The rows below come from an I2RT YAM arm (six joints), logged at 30 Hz.
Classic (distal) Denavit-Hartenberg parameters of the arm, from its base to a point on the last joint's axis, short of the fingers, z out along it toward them. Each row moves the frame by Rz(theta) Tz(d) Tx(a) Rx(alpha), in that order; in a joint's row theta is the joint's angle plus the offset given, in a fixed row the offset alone. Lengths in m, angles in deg.
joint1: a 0.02  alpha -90  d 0.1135  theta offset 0
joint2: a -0.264  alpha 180  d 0  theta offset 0
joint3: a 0.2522  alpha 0  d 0  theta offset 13.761
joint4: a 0.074  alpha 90  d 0  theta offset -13.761
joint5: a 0  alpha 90  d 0  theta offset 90
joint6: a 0  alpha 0  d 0.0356  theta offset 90
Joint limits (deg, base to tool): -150..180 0..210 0..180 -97..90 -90..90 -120..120
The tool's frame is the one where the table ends.
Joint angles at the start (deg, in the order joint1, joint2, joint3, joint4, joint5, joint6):
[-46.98, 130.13, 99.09, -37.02, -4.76, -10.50]
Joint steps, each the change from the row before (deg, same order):
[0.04, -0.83, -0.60, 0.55, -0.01, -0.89]
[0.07, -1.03, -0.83, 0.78, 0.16, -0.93]
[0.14, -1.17, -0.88, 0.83, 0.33, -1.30]
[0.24, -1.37, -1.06, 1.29, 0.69, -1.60]
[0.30, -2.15, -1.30, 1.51, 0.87, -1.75]
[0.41, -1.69, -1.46, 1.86, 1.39, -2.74]
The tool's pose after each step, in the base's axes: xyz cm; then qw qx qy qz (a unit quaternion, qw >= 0). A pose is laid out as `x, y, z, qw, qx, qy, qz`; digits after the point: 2 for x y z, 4 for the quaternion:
32.35, -34.18, 14.29, 0.1917, 0.2912, 0.9353, -0.0603
32.27, -34.02, 14.74, 0.1979, 0.2825, 0.9362, -0.0671
32.20, -33.82, 15.28, 0.2040, 0.2704, 0.9378, -0.0764
32.18, -33.57, 15.92, 0.2117, 0.2554, 0.9390, -0.0910
32.10, -33.22, 17.04, 0.2237, 0.2385, 0.9385, -0.1105
32.08, -32.85, 17.76, 0.2299, 0.2144, 0.9397, -0.1345

